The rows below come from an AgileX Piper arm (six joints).
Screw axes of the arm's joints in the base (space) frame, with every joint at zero. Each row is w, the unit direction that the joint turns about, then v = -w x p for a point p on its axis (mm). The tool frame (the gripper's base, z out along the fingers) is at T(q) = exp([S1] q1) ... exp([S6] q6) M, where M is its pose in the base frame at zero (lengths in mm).
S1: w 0 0 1 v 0 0 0
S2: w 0 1 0 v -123 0 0
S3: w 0 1 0 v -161.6 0 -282.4
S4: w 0.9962 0 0.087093 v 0 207.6 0
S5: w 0 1 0 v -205.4 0 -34.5
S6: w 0.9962 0 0.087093 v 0 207.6 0
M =
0.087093 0 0.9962 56.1
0 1 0 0
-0.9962 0 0.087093 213.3
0 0 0 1
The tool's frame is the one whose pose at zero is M.
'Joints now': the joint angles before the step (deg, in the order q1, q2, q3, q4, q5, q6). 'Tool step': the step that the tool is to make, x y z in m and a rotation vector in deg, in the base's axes. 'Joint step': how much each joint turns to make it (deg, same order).
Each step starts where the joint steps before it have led.
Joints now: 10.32 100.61 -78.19 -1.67 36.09 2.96
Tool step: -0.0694 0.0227 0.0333 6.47 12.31 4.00
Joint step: 3.97 -10.93 4.20 9.98 17.45 -1.72
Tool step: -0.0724 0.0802 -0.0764 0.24 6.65 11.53
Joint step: 19.04 -0.95 18.34 1.33 -12.20 5.77
